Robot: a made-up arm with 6 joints. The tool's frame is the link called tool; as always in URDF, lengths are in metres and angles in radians.
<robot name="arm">
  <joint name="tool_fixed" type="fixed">
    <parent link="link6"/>
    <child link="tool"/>
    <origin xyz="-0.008 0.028 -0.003"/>
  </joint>
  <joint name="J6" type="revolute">
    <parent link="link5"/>
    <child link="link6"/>
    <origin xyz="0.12 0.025 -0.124"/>
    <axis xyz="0 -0.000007 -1"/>
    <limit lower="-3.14" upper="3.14"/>
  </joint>
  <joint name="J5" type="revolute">
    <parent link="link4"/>
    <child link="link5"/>
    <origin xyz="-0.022 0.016 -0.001"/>
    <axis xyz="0 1 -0.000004"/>
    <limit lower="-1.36" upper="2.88"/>
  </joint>
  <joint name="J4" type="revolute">
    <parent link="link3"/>
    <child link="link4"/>
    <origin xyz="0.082 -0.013 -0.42"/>
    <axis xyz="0 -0.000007 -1"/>
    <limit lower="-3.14" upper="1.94"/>
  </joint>
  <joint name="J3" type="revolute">
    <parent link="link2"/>
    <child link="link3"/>
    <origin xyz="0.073 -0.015 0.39"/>
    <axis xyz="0 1 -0.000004"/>
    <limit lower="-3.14" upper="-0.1"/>
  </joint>
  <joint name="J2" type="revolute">
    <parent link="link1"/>
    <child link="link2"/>
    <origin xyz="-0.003 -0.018 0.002"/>
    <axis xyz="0 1 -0.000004"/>
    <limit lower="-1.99" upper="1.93"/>
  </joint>
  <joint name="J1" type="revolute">
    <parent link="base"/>
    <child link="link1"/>
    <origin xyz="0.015 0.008 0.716"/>
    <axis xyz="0 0 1"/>
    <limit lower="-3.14" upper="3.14"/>
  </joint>
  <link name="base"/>
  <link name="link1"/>
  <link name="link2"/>
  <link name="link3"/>
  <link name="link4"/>
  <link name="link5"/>
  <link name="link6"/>
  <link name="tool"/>
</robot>
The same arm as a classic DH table. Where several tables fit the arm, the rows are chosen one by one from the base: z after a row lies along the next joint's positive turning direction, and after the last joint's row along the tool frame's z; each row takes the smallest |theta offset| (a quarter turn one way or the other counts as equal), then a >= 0, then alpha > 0; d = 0 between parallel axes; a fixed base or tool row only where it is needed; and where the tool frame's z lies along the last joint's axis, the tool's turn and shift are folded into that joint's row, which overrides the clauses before.
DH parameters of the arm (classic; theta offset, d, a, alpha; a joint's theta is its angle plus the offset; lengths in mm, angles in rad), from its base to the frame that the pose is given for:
base (fixed): 0.49 0 17 0
J1: -0.49 718 -3 -1.5708
J2: -1.3858 0 396.8 0
J3: 1.3858 -46 82 -1.5708
J4: 0 421 -22 1.5708
J5: 0 41 120 -1.5708
J6: 1.2925 0 -29.1 3.1416
tool (fixed): 1.2925 -127 0 0
Joint limits (rad, base to tool): -3.14..3.14 -1.99..1.93 -3.14..-0.1 -3.14..1.94 -1.36..2.88 -3.14..3.14

